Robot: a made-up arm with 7 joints.
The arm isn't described. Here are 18 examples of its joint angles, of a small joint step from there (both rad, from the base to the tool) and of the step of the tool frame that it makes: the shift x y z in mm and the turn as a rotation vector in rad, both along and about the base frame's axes.
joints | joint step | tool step
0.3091 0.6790 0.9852 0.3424 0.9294 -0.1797 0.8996 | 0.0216 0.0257 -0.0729 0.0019 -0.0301 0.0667 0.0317 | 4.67 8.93 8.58 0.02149 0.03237 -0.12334
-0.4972 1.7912 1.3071 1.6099 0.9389 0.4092 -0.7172 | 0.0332 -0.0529 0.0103 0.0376 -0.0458 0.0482 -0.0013 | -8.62 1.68 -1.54 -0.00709 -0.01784 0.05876
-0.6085 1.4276 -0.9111 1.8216 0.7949 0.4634 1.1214 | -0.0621 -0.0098 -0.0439 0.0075 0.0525 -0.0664 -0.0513 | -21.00 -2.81 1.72 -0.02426 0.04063 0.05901
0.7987 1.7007 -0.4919 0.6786 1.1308 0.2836 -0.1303 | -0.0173 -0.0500 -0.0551 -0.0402 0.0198 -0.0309 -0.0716 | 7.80 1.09 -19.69 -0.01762 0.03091 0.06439
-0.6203 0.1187 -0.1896 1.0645 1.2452 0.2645 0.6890 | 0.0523 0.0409 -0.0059 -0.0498 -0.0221 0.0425 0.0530 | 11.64 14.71 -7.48 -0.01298 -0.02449 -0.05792
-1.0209 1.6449 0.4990 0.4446 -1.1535 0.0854 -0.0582 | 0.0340 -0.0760 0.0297 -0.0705 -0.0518 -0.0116 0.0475 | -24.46 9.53 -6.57 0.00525 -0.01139 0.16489
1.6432 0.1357 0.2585 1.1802 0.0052 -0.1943 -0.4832 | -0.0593 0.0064 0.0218 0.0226 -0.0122 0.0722 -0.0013 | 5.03 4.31 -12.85 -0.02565 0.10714 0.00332
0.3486 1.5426 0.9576 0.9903 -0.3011 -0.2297 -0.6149 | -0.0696 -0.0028 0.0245 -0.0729 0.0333 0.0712 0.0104 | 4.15 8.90 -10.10 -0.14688 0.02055 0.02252
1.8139 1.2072 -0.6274 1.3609 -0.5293 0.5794 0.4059 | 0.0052 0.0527 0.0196 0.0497 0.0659 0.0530 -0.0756 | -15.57 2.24 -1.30 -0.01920 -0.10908 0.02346
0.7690 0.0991 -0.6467 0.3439 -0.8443 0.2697 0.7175 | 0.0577 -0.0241 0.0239 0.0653 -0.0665 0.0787 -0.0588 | 13.28 -16.17 31.13 0.04803 -0.17381 0.00718
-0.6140 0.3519 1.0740 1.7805 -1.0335 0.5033 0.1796 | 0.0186 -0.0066 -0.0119 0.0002 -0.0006 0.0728 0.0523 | 4.48 1.06 0.23 -0.06068 -0.01961 0.06909
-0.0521 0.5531 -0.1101 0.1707 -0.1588 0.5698 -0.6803 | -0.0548 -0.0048 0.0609 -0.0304 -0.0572 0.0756 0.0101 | -21.02 1.16 -5.59 0.02249 0.13833 0.06261
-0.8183 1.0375 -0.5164 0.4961 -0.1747 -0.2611 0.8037 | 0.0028 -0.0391 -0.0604 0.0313 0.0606 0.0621 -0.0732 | -9.58 -12.07 -9.67 0.01669 -0.04150 0.01823
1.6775 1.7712 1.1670 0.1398 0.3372 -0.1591 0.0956 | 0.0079 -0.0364 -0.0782 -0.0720 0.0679 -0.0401 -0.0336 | 26.19 3.94 -3.05 -0.04570 -0.01765 -0.06787
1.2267 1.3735 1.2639 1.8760 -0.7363 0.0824 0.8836 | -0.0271 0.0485 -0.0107 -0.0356 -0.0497 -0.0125 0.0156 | -3.25 -0.58 7.55 -0.04363 0.05339 0.04731
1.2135 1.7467 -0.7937 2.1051 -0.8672 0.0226 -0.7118 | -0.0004 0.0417 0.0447 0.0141 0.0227 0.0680 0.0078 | -5.18 -1.63 5.01 -0.02616 -0.08165 0.04791
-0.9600 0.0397 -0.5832 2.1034 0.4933 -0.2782 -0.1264 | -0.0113 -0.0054 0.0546 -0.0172 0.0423 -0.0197 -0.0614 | -3.32 1.48 -3.57 0.03163 0.07643 0.09476
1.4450 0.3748 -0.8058 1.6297 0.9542 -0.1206 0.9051 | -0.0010 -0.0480 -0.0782 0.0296 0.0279 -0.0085 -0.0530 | -4.51 -19.06 -10.61 0.02123 0.04776 -0.06918
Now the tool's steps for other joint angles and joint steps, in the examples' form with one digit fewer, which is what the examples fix.
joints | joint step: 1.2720 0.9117 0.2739 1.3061 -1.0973 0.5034 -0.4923 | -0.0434 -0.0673 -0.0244 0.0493 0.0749 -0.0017 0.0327
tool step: 14.0 -16.1 -10.7 -0.0012 0.0264 -0.1570
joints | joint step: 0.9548 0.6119 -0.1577 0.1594 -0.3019 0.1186 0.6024 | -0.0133 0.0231 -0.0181 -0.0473 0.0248 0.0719 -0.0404
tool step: -9.9 9.9 -8.9 0.0056 0.0848 0.1135
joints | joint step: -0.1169 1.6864 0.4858 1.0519 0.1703 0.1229 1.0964 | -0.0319 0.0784 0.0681 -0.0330 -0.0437 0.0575 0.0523
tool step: 2.2 -4.2 25.9 0.0469 0.0223 0.0652
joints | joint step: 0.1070 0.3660 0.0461 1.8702 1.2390 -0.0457 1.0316 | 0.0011 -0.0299 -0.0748 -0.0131 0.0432 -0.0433 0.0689
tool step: -0.2 -16.2 -7.1 -0.0625 -0.0402 -0.0924
